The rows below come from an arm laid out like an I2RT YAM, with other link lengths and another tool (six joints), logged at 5 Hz.
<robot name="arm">
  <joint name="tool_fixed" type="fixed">
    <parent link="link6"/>
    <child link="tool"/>
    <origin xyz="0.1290 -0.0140 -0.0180" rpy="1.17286 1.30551 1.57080"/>
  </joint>
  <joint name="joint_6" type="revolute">
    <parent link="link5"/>
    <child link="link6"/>
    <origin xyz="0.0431 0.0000 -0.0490"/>
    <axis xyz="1 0 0"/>
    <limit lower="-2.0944" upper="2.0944"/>
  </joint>
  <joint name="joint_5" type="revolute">
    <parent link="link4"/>
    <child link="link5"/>
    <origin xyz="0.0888 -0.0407 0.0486"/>
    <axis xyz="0 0 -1"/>
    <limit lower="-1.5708" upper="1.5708"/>
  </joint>
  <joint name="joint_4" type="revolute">
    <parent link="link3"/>
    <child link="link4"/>
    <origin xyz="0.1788 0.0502 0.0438"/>
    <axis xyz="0 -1 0"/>
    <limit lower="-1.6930" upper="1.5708"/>
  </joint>
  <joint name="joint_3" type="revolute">
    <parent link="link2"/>
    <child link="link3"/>
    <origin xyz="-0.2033 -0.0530 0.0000"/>
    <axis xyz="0 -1 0"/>
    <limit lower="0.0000" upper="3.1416"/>
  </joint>
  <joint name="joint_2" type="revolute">
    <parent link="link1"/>
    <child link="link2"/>
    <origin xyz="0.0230 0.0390 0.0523"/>
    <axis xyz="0 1 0"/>
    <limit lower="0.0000" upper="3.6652"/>
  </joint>
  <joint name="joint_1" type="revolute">
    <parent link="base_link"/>
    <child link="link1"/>
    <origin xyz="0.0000 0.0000 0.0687"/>
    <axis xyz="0 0 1"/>
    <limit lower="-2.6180" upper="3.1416"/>
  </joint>
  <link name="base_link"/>
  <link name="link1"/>
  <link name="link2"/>
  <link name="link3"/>
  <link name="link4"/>
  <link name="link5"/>
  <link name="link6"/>
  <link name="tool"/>
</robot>
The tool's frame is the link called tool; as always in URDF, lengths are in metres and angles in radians.
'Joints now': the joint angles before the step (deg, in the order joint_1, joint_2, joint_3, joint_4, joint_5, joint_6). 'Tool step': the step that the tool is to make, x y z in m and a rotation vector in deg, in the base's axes. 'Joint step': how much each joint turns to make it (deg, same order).
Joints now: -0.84 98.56 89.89 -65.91 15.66 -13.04
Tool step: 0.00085 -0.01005 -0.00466 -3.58 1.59 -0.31
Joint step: 0.00 2.04 0.00 0.69 3.56 -0.65
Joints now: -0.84 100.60 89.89 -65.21 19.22 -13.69
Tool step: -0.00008 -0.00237 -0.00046 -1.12 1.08 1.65
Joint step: 0.00 0.35 0.00 -0.05 0.71 -1.99
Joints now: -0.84 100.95 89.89 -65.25 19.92 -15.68
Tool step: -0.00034 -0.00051 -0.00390 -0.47 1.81 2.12
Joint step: 0.00 0.90 0.01 -0.12 0.00 -2.32
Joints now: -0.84 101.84 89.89 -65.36 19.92 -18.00
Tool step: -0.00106 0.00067 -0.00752 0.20 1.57 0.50
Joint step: 0.00 1.32 -0.33 0.23 -0.28 -0.48
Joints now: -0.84 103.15 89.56 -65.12 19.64 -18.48
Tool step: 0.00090 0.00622 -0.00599 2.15 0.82 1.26
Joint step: 0.00 0.70 0.00 0.13 -2.34 -0.87
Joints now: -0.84 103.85 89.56 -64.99 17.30 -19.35
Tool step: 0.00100 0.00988 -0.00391 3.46 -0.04 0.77
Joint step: 0.00 0.00 -0.01 0.03 -3.54 -0.12
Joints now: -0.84 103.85 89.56 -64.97 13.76 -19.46
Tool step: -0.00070 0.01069 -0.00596 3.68 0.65 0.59
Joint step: 0.00 0.50 -0.01 -0.21 -3.72 0.08
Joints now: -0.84 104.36 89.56 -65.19 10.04 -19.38
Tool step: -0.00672 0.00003 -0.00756 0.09 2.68 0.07
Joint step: -0.05 1.53 0.00 -1.14 -0.07 -0.11
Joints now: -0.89 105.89 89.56 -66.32 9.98 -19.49
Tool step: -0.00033 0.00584 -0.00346 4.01 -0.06 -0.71
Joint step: -1.22 0.11 0.00 0.06 -4.04 0.01
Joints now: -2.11 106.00 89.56 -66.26 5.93 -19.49
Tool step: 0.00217 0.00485 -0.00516 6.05 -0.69 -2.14
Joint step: -2.67 0.52 -0.05 0.88 -6.10 0.27
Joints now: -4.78 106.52 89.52 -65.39 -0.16 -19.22
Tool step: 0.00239 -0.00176 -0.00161 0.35 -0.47 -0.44
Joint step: -0.54 0.24 -0.20 0.88 -0.40 -0.05
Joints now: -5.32 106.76 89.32 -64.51 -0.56 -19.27
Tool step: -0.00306 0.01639 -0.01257 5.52 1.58 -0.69
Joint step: 0.00 1.70 -1.16 0.85 -5.23 1.34
